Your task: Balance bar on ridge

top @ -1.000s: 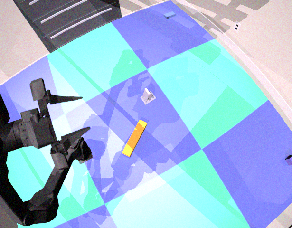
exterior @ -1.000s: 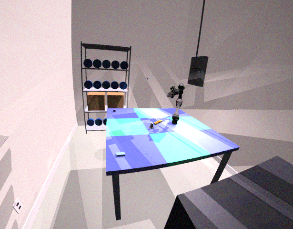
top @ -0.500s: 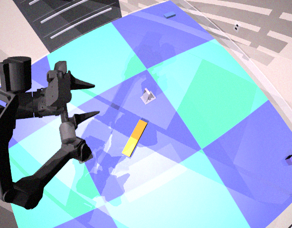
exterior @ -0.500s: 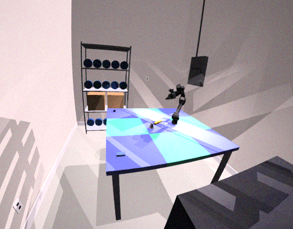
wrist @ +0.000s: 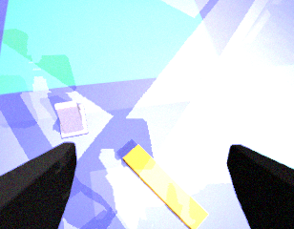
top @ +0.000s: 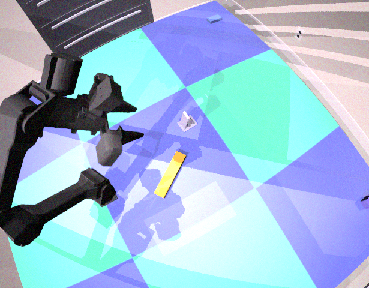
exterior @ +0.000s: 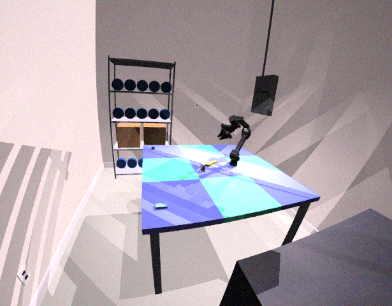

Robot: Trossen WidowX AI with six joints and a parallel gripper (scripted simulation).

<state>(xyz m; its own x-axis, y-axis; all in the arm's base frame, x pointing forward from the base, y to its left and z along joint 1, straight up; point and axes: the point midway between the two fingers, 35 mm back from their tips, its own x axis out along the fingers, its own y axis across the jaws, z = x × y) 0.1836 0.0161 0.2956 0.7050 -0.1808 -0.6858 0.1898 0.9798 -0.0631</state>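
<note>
My gripper tip is 260 mm above the orange bar, 60 mm to the left of it and 10 mm short of it. From my gripper tip the other things lie so: small purple cube (530 mm ahead, 510 mm to the right, 260 mm below); then small blue block (530 mm ahead, 490 mm to the left, 260 mm below).
</note>
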